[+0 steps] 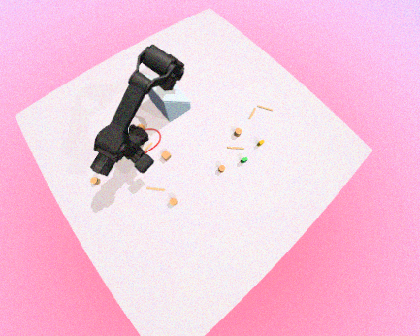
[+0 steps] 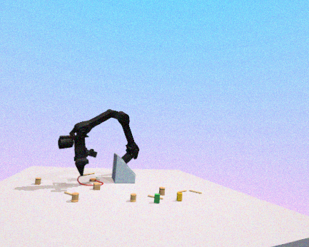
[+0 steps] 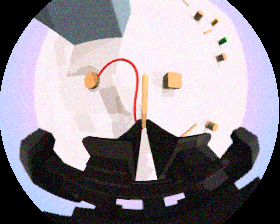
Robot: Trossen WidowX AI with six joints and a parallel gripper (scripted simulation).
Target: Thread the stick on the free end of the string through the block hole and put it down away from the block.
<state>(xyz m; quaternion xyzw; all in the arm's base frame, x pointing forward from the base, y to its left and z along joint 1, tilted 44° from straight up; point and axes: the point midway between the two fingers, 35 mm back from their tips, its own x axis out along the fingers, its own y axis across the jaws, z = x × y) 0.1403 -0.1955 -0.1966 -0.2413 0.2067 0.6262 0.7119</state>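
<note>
Now: gripper tip 7 cm to the right of the wooden block, 6 cm short of it and 4 cm above it. The rest, counted from my gripper tip: green piece (33 cm ahead, 28 cm to the left, 4 cm below); thin wooden stick (1 cm to the left); round wooden button (12 cm behind, 8 cm to the left, 5 cm below).
</note>
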